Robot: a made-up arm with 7 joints.
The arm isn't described. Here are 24 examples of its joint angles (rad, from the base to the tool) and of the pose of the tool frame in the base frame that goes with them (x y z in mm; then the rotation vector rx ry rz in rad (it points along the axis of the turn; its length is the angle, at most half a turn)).
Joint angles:
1: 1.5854 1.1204 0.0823 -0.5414 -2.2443 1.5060 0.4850
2: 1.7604 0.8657 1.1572 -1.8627 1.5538 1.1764 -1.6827
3: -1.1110 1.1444 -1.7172 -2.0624 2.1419 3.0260 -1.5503
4: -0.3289 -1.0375 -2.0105 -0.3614 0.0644 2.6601 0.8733
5: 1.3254 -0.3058 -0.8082 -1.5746 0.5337 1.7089 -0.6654
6: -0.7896 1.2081 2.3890 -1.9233 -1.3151 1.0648 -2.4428
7: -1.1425 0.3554 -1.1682 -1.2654 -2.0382 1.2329 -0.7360
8: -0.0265 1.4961 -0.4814 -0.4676 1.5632 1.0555 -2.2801
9: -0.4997 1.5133 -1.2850 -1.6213 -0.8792 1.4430 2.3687
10: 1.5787 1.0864 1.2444 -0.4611 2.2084 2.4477 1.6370
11: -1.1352 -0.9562 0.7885 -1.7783 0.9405 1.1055 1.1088
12: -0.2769 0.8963 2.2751 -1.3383 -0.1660 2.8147 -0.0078
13: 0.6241 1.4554 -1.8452 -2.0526 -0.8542 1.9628 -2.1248
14: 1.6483 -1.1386 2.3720 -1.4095 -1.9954 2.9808 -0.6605
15: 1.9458 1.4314 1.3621 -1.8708 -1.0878 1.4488 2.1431
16: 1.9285 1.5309 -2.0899 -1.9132 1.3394 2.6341 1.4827
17: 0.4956 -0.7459 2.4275 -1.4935 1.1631 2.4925 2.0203
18: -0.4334 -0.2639 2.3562 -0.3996 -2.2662 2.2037 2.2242
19: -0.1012 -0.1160 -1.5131 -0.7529 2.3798 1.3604 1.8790
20: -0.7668 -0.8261 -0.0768 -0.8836 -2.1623 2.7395 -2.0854
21: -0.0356 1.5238 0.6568 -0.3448 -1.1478 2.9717 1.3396
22: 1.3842 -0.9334 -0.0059 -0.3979 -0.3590 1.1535 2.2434
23: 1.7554 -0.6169 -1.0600 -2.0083 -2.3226 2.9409 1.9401
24: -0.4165 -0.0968 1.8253 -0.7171 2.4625 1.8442 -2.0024
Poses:
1: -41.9 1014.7 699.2 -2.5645 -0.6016 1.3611
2: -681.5 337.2 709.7 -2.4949 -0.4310 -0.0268
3: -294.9 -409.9 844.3 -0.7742 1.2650 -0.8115
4: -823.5 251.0 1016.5 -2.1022 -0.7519 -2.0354
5: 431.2 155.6 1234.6 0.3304 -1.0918 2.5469
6: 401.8 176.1 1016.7 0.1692 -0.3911 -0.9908
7: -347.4 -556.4 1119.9 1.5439 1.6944 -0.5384
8: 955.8 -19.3 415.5 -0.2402 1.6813 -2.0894
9: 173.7 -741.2 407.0 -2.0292 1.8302 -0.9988
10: -261.2 862.5 834.3 1.2332 2.3606 -0.5708
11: 404.4 345.7 1049.9 0.2009 -0.0699 0.3184
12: 429.1 191.8 1310.5 0.9940 -2.2908 1.5814
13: 539.4 -258.1 657.1 1.9973 1.7060 1.2735
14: -225.5 -670.8 340.6 0.9302 1.1168 2.2521
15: -717.3 155.4 465.2 0.8047 -0.2001 -2.9758
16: 240.2 536.3 920.1 -0.1070 -1.5304 0.0297
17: -832.2 34.4 734.6 0.4677 0.6043 1.8557
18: -384.6 313.0 1372.3 0.1642 -2.6421 0.0620
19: -107.4 -330.2 1462.7 1.3555 -1.4507 0.0168
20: -186.2 230.7 1315.1 0.5063 2.7134 0.2983
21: 884.1 153.5 607.4 -0.3813 -1.1653 0.7201
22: -129.2 -613.2 1282.1 1.3548 -0.9586 0.1473
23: 307.6 127.5 950.0 -0.6853 -1.6392 1.6007
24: -21.2 375.0 1425.8 -0.6921 2.1648 0.0376
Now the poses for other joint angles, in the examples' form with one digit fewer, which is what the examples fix.
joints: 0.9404 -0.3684 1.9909 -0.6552 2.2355 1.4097 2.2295
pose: -542 -250 1342 0.319 -2.058 -1.915
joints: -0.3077 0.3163 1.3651 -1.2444 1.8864 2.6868 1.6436
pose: 482 341 1101 2.060 0.379 -0.458
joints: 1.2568 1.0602 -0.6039 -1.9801 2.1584 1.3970 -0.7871
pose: 501 473 274 1.410 -0.614 1.317
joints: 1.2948 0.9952 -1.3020 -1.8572 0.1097 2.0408 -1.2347
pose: 659 341 597 -0.093 1.203 2.599
